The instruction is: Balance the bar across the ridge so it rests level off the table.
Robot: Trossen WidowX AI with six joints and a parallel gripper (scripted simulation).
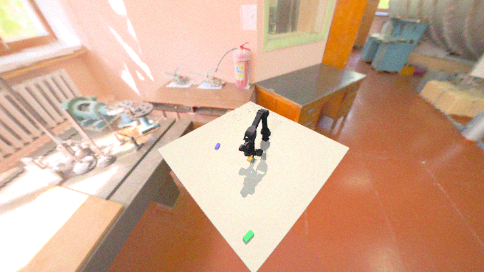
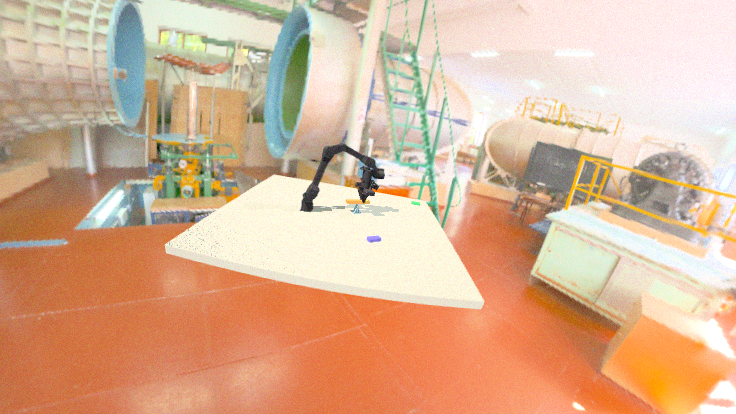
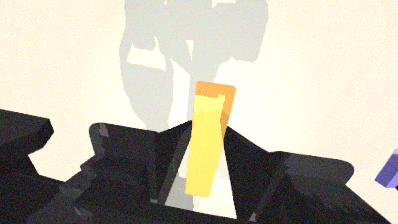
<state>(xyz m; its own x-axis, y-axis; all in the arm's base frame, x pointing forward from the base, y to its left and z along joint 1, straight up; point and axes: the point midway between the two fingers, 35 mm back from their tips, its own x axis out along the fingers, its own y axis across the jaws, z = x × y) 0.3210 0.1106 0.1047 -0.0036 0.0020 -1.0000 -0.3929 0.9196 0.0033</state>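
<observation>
My gripper tip is now 3 cm past the bar and 1 cm to the left of it. Round my gripper tip: purple block (36 cm to the right, 8 cm ahead, 6 cm below); then green block (42 cm ahead, 39 cm to the left, 6 cm below).
</observation>
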